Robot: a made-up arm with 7 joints. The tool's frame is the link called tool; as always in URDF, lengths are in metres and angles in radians. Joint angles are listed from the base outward.
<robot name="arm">
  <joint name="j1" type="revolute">
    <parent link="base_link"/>
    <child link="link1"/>
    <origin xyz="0.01 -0.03 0.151" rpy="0 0 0"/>
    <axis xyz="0 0 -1"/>
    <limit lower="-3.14" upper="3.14"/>
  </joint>
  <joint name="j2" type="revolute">
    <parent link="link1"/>
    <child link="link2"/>
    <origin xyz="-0.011 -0.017 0.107" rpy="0 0 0"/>
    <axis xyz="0 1 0"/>
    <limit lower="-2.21" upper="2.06"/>
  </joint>
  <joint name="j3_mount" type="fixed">
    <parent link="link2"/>
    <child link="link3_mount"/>
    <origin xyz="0.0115 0.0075 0.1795" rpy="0 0 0"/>
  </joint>
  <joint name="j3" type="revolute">
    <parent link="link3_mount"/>
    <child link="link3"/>
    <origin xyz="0.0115 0.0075 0.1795" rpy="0 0 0"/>
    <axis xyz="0 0 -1"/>
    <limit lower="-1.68" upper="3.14"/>
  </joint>
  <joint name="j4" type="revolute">
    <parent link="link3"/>
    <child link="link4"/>
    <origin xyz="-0.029 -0.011 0.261" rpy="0 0 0"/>
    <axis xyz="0 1 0"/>
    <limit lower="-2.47" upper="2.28"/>
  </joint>
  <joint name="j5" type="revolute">
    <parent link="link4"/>
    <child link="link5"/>
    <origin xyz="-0.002 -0.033 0.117" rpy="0 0 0"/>
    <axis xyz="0 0 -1"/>
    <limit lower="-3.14" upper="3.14"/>
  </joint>
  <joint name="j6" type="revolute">
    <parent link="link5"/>
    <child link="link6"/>
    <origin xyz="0.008 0.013 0.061" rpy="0 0 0"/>
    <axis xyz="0 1 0"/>
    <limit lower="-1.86" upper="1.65"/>
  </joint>
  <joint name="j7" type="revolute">
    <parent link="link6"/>
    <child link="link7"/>
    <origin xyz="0.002 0.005 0.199" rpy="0 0 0"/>
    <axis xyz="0 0 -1"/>
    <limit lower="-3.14" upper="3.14"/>
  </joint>
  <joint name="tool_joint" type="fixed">
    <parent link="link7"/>
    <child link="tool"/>
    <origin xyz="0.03 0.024 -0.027" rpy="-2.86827 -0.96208 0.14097"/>
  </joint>
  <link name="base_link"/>
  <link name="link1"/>
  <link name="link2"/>
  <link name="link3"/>
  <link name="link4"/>
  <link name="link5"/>
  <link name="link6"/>
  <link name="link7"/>
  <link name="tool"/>
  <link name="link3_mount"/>
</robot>
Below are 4 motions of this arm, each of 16 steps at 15 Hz.
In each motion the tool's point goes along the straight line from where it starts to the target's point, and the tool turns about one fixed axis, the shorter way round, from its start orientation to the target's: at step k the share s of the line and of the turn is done. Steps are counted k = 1, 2, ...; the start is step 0. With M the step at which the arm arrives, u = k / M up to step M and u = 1 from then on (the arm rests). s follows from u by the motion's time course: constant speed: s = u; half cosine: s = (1 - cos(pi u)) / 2; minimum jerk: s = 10 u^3 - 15 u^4 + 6 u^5.
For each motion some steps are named. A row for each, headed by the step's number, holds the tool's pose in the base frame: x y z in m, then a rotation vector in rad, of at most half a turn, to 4 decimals.
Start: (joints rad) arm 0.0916 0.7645 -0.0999 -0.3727 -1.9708 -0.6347 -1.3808
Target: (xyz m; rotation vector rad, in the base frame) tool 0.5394 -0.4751 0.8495 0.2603 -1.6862 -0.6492
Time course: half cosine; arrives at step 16
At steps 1, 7, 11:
1: 0.5272 -0.2590 0.9836 0.7957 -1.6587 -0.4206
7: 0.5320 -0.3447 0.9304 0.5851 -1.6793 -0.5149
11: 0.5367 -0.4266 0.8796 0.3816 -1.6871 -0.6006

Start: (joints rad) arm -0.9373 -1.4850 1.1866 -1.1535 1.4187 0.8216 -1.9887
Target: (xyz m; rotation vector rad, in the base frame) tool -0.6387 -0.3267 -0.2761 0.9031 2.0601 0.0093
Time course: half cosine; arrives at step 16
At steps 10, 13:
10: -0.6435 -0.3996 -0.1603 0.9681 1.6817 -0.9711
13: -0.6400 -0.3466 -0.2445 0.9349 1.9836 -0.2682

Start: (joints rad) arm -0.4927 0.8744 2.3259 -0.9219 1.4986 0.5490 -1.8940
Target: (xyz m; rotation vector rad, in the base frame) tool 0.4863 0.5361 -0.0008 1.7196 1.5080 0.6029
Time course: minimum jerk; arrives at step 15
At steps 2, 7, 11, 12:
2: 0.5230 0.5582 0.6963 1.6860 0.3820 1.1241
7: 0.5073 0.5488 0.3989 1.7443 0.8696 0.9324
11: 0.4909 0.5388 0.0858 1.7355 1.3722 0.6812
12: 0.4885 0.5374 0.0404 1.7279 1.4437 0.6406

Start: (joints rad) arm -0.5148 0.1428 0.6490 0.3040 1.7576 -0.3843 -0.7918
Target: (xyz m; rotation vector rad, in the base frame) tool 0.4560 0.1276 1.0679 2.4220 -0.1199 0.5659
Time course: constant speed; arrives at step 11
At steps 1, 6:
1: 0.2830 0.0264 1.1480 2.3070 -0.4592 0.7422
6: 0.3695 0.0770 1.1080 2.3701 -0.2907 0.6559

